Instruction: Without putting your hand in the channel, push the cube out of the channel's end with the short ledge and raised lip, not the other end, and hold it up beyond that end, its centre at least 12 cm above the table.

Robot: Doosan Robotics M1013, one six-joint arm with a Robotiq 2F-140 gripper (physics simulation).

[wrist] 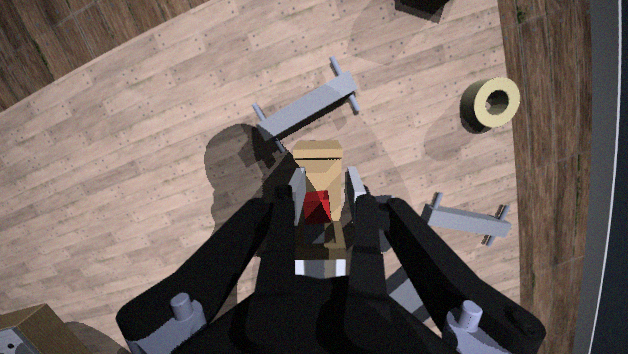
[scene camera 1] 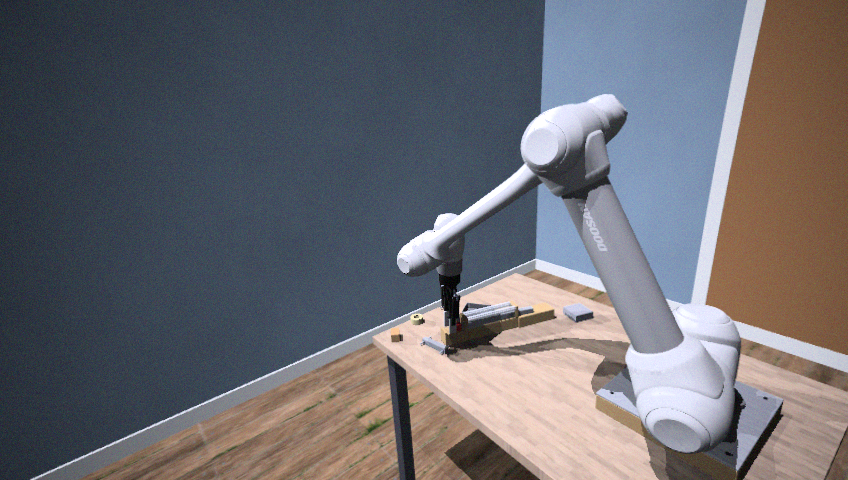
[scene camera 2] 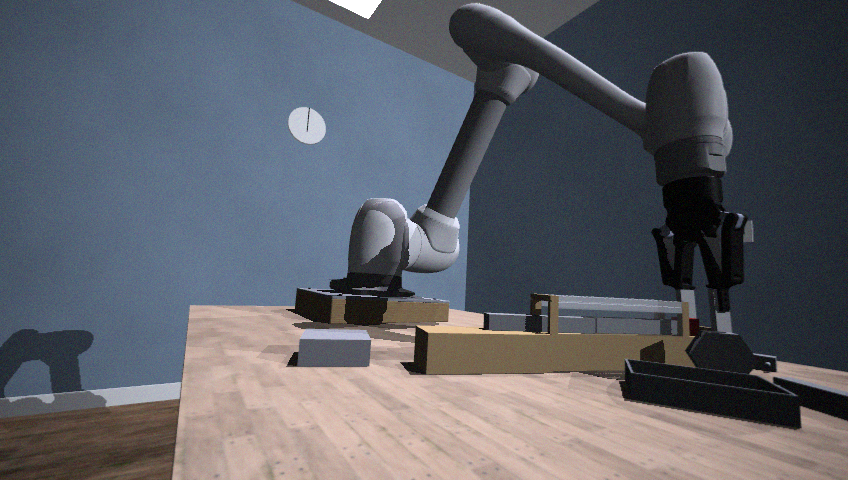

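Observation:
The red cube [scene camera 1: 458, 326] [scene camera 2: 693, 326] [wrist: 316, 205] sits on the short wooden ledge just outside the covered channel [scene camera 1: 505, 324] [scene camera 2: 571, 353], short of the raised lip [wrist: 318, 145]. My gripper [scene camera 1: 450, 324] [scene camera 2: 704, 318] [wrist: 326, 179] points down over the ledge and is open. Its pale fingertips stand on either side of the cube. In the wrist view the cube lies close to the left fingertip, with a gap to the right one. A dark bar end [wrist: 318, 234] shows behind the cube. Grey bars [scene camera 2: 630, 325] lie along the channel under its clear cover.
A black tray [scene camera 2: 711, 392] and a dark hexagonal piece [scene camera 2: 721, 352] stand beside the channel. Pegged grey bars [wrist: 310, 106] [wrist: 467, 221] lie near the ledge. A yellow ring [wrist: 510, 102], an orange block [scene camera 1: 395, 336] and a grey block [scene camera 1: 577, 312] [scene camera 2: 334, 348] stand around.

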